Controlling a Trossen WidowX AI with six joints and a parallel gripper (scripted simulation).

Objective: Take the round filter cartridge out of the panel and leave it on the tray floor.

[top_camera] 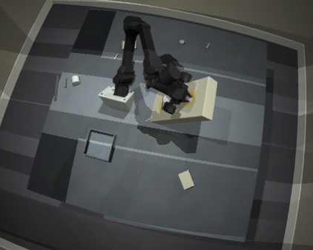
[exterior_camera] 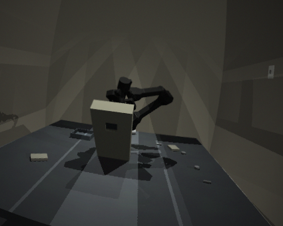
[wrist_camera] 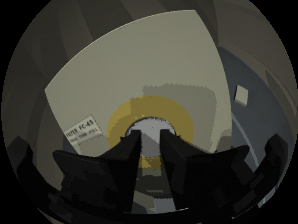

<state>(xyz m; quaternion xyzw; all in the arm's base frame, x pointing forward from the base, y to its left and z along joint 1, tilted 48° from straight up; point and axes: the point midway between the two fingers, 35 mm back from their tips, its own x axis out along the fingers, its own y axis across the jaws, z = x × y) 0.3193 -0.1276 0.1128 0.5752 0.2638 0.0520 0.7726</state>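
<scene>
My gripper tip is now 80 mm above the beige service panel and 40 mm past it. The rest, counted from my gripper tip: round filter cartridge: 10 mm below, 10 mm ahead; then tray: 420 mm behind, 280 mm to the right, 230 mm below.
</scene>
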